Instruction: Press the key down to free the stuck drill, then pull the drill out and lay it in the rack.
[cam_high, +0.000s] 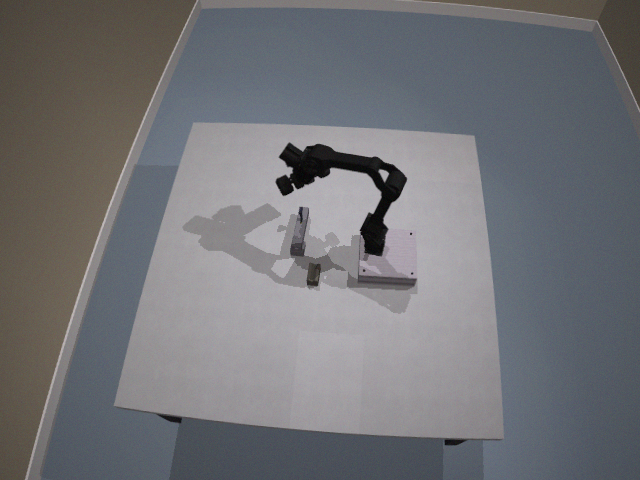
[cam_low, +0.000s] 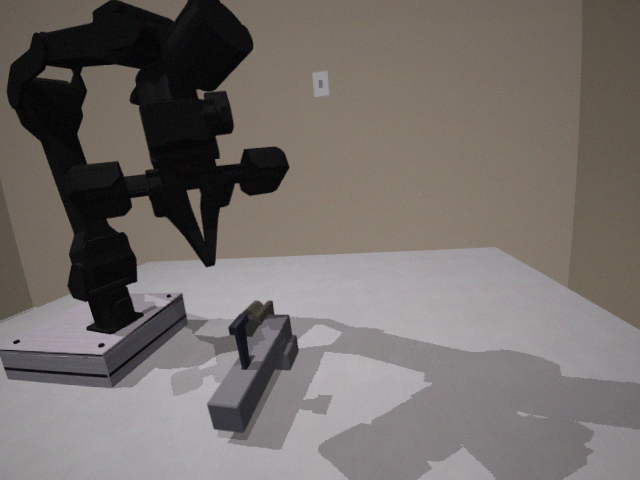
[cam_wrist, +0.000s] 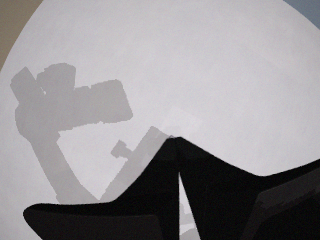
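Right now my gripper tip is 20 mm past the dark blue drill, 60 mm to the right of it and 110 mm above it. Round my gripper tip: rack (120 mm behind, 250 mm to the left, 180 mm below); then grey housing block (30 mm behind, 100 mm to the left, 170 mm below).
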